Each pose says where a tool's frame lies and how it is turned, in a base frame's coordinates. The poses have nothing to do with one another.
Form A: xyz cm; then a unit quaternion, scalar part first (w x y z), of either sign.
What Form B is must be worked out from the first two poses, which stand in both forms.
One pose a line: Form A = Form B
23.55 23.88 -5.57 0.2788 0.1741 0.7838 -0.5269 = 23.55 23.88 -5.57 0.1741 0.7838 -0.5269 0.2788
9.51 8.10 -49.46 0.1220 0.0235 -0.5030 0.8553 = 9.51 8.10 -49.46 0.0235 -0.5030 0.8553 0.1220
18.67 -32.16 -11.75 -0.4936 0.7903 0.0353 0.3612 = 18.67 -32.16 -11.75 -0.7903 -0.0353 -0.3612 0.4936
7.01 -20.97 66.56 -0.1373 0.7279 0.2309 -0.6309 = 7.01 -20.97 66.56 -0.7279 -0.2309 0.6309 0.1373
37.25 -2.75 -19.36 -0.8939 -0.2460 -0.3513 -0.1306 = 37.25 -2.75 -19.36 0.2460 0.3513 0.1306 0.8939
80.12 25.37 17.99 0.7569 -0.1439 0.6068 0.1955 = 80.12 25.37 17.99 -0.1439 0.6068 0.1955 0.7569
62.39 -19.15 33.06 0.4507 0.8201 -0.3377 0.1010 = 62.39 -19.15 33.06 0.8201 -0.3377 0.1010 0.4507
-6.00 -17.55 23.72 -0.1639 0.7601 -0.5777 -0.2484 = -6.00 -17.55 23.72 -0.7601 0.5777 0.2484 0.1639
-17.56 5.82 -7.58 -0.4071 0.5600 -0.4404 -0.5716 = -17.56 5.82 -7.58 -0.5600 0.4404 0.5716 0.4071
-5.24 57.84 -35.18 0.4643 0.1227 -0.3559 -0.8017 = -5.24 57.84 -35.18 0.1227 -0.3559 -0.8017 0.4643
